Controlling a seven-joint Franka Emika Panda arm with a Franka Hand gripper.
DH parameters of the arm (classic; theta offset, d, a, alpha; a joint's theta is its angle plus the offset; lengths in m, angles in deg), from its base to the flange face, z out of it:
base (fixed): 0 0 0 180
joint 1: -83.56 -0.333 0 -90
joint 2: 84.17 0 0 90
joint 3: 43.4 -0.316 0.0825 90
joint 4: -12.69 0 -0.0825 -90
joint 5: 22.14 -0.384 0 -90
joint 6: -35.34 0 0.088 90
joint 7: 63.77 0.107 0 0
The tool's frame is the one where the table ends.
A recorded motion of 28 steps. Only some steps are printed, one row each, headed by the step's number.
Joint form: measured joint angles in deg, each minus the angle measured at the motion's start. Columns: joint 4, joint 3, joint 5, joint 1, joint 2, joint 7, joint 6.
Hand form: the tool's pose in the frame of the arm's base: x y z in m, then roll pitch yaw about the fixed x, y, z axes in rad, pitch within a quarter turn. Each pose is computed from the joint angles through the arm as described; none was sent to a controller.
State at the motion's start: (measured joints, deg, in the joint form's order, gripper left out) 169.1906 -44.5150 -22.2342 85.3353 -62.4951 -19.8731 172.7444
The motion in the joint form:
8: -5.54 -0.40 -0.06 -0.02 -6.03 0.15 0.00
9: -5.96 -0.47 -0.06 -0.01 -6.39 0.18 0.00
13: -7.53 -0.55 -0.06 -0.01 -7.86 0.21 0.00
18: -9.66 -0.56 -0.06 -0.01 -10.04 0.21 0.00
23: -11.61 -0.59 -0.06 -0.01 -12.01 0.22 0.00
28: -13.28 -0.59 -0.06 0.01 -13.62 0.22 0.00
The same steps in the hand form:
8: 0.4147 -0.0021 0.3408 -3.1201 -0.0298 -0.7761
9: 0.4171 -0.0016 0.3412 -3.1194 -0.0306 -0.7756
13: 0.4261 -0.0010 0.3420 -3.1179 -0.0316 -0.7746
18: 0.4382 -0.0009 0.3412 -3.1178 -0.0303 -0.7742
23: 0.4493 -0.0006 0.3403 -3.1174 -0.0294 -0.7737
28: 0.4588 -0.0007 0.3398 -3.1161 -0.0296 -0.7739

